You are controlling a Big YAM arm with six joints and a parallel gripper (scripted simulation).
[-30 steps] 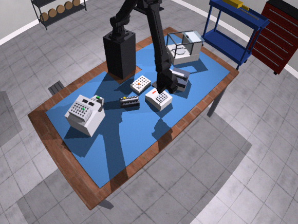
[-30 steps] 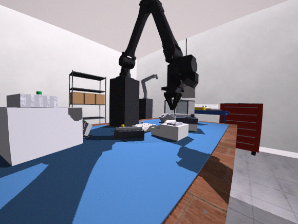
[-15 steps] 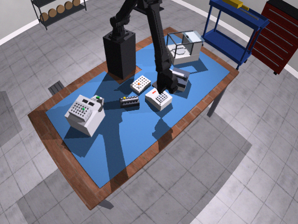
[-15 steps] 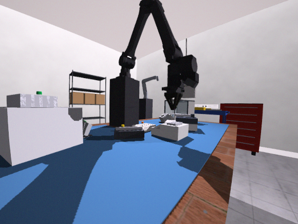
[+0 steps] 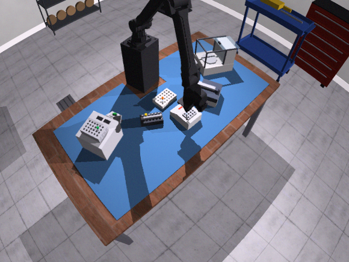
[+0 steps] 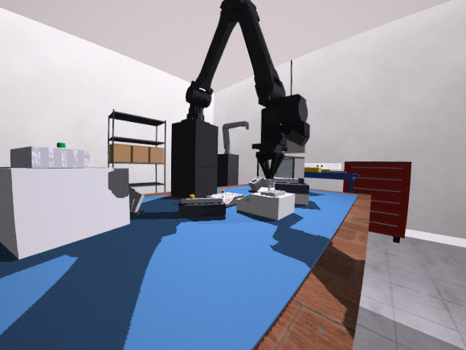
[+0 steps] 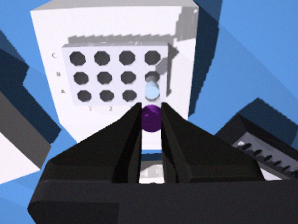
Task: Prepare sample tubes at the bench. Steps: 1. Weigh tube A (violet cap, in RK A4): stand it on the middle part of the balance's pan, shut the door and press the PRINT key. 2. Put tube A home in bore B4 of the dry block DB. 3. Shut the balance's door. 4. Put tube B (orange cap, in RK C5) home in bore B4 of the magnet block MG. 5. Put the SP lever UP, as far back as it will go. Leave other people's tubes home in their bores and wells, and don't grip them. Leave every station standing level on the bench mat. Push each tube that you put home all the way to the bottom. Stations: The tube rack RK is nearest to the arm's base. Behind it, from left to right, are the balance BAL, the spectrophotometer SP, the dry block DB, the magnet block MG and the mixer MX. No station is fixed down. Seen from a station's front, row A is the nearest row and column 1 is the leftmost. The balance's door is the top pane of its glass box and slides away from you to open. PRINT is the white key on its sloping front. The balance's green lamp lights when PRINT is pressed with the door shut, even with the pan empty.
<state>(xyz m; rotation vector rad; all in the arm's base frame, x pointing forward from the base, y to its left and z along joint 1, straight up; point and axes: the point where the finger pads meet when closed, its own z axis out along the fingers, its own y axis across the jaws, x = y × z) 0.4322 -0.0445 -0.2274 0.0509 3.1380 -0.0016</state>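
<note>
The violet-capped tube is 20 mm below my hand. Also, from my hand: magnet block MG (140 mm behind, 140 mm to the right, 100 mm below); tube rack RK (210 mm behind, 30 mm to the left, 100 mm below); dry block (20 mm behind, 30 mm to the left, 90 mm below).
</note>
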